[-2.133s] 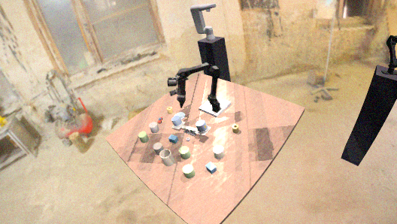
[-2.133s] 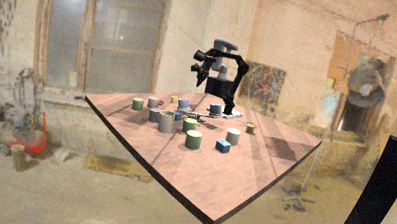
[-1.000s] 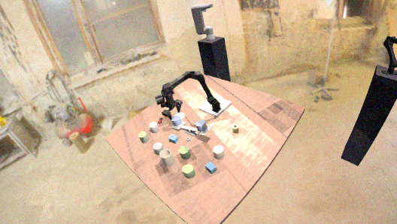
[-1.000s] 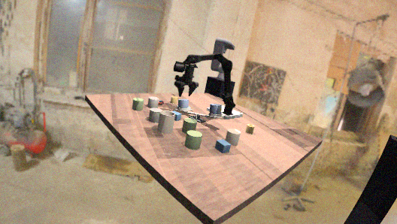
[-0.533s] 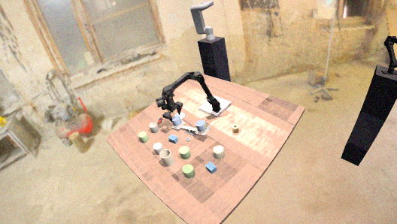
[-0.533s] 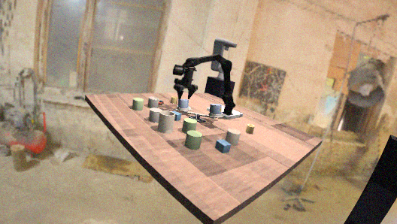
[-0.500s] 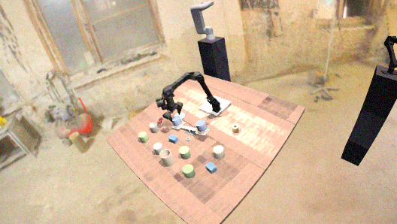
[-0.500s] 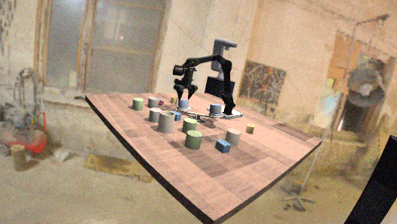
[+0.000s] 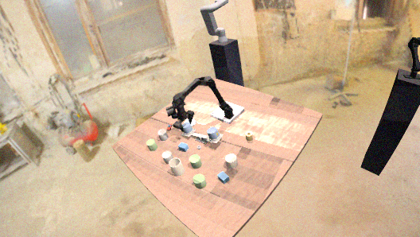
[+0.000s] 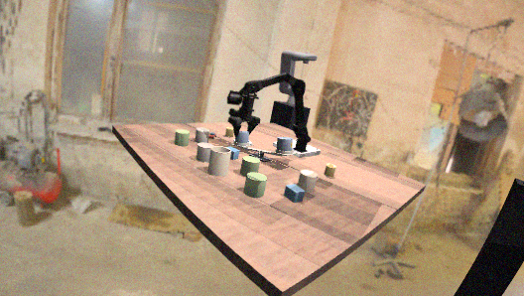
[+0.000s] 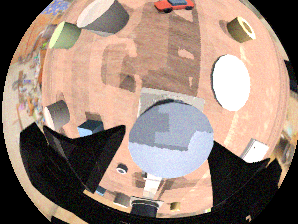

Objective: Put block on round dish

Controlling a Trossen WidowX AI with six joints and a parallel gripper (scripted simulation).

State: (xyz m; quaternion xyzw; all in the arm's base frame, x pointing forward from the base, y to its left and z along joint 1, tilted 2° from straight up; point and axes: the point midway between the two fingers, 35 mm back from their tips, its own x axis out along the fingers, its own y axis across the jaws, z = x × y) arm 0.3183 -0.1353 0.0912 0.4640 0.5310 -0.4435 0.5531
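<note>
The grey block lies 30 mm below my gripper tip. From my gripper tip the other things lie so: balance beam (130 mm to the left, 30 mm below, 20 mm behind); then round dish (100 mm to the right, 90 mm behind, 60 mm below); then red toy car (200 mm to the right, 50 mm below, 50 mm ahead).
</note>
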